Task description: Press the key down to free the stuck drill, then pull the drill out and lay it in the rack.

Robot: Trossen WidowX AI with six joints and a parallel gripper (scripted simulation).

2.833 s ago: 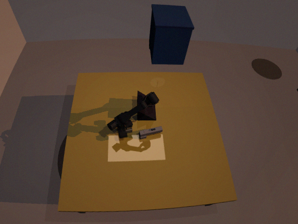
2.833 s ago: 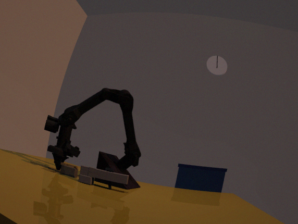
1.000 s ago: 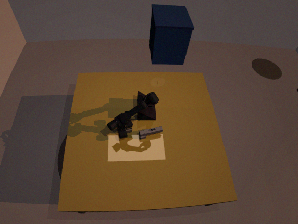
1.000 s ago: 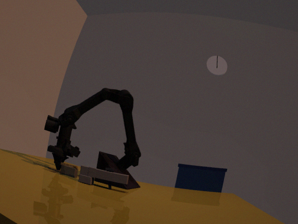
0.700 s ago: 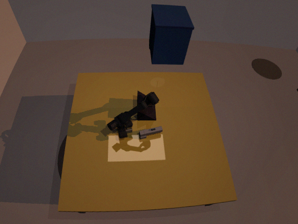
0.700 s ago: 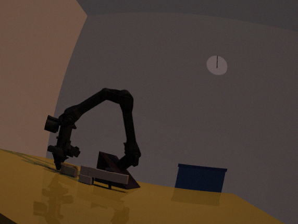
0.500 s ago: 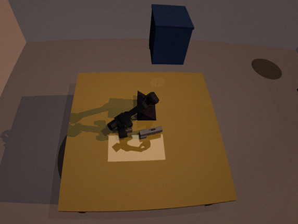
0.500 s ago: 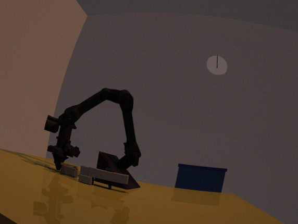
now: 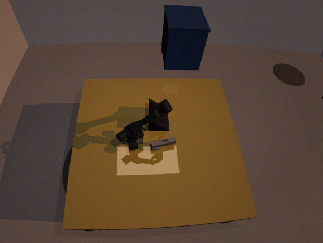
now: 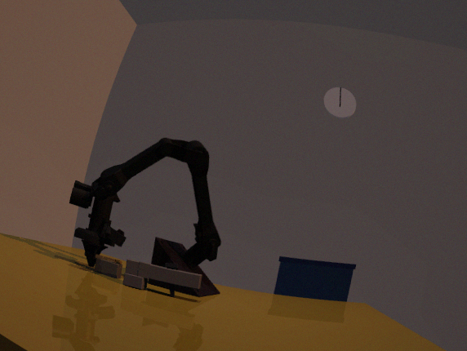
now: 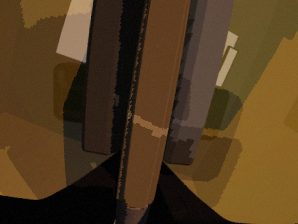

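The drill stub is 1 cm behind my gripper tip, 4 cm to the left of it and 4 cm above it. The rest, counted from my gripper tip: grey housing: 3 cm ahead, 23 cm to the left, 3 cm above; dark key: 3 cm ahead, 26 cm to the left, 4 cm above; dark block: 1 cm behind, 5 cm to the left, 1 cm above.
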